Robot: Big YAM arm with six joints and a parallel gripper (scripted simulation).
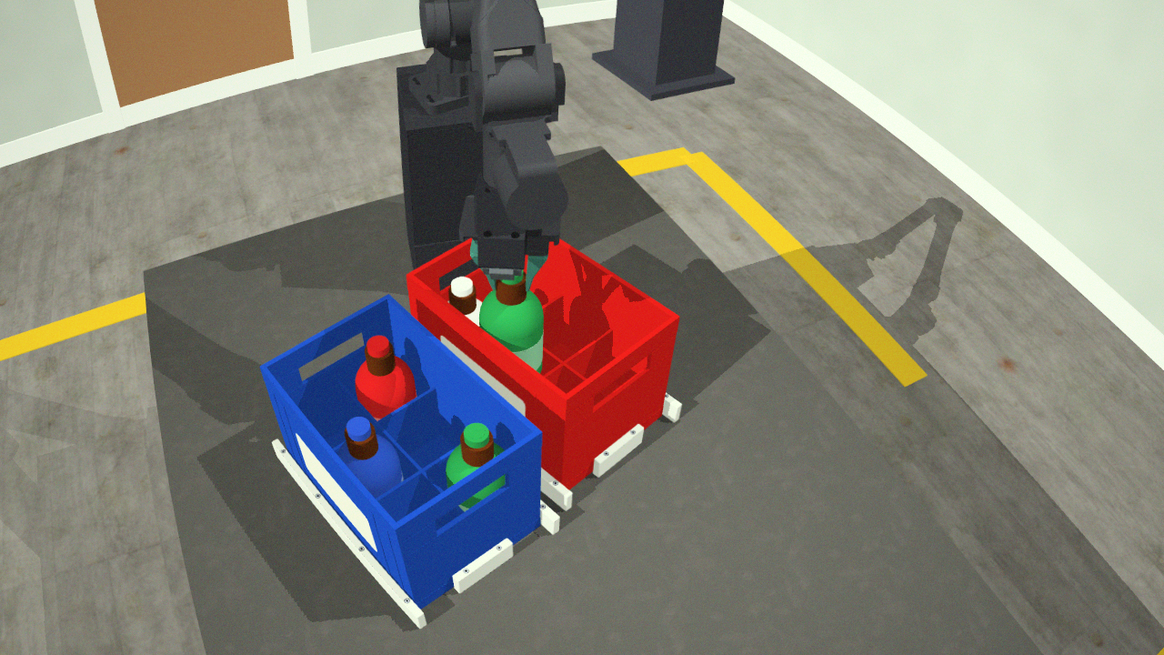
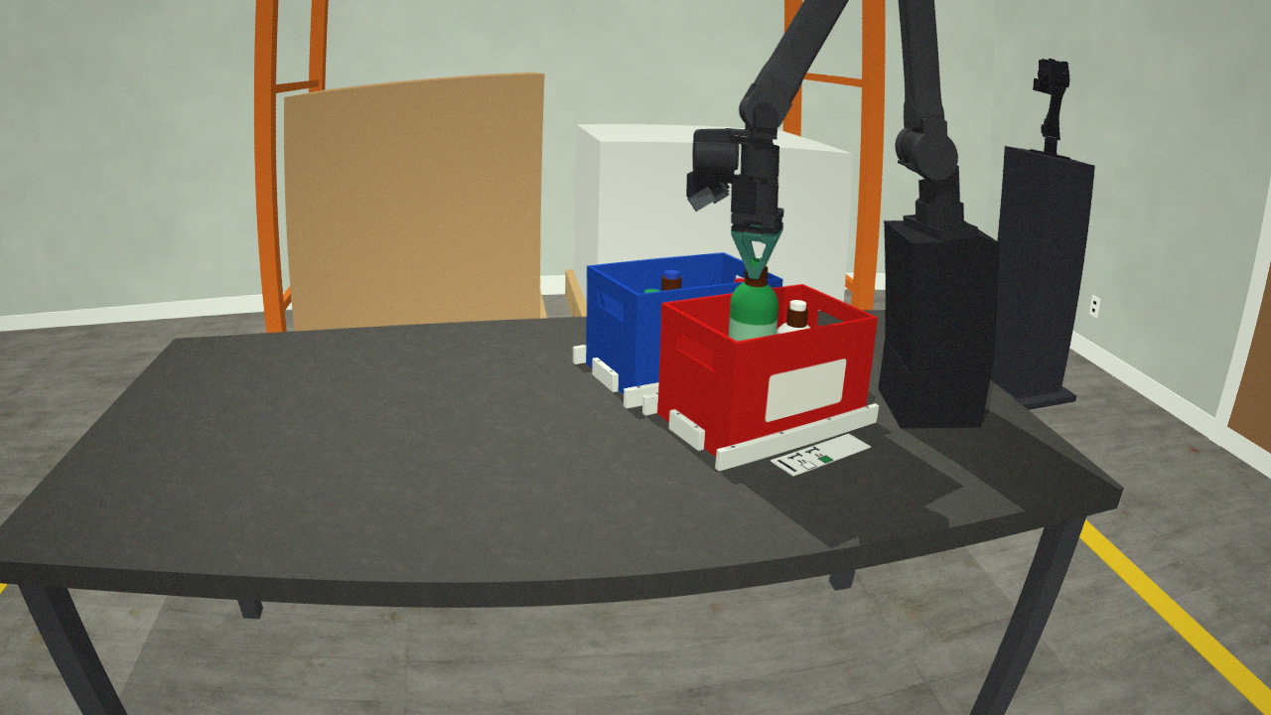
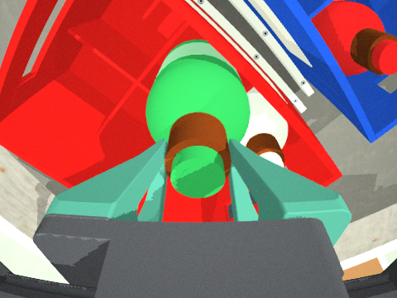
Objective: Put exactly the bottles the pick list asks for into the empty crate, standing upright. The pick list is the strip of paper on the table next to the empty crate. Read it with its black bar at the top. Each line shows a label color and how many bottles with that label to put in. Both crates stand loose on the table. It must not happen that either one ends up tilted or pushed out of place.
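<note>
My hand is 6 cm above the green bottle. Round my hand: red bottle (4 cm behind, 15 cm to the right, 14 cm below); white-label bottle (9 cm behind, 2 cm to the right, 14 cm below); red crate (1 cm behind, 4 cm to the left, 14 cm below).
</note>
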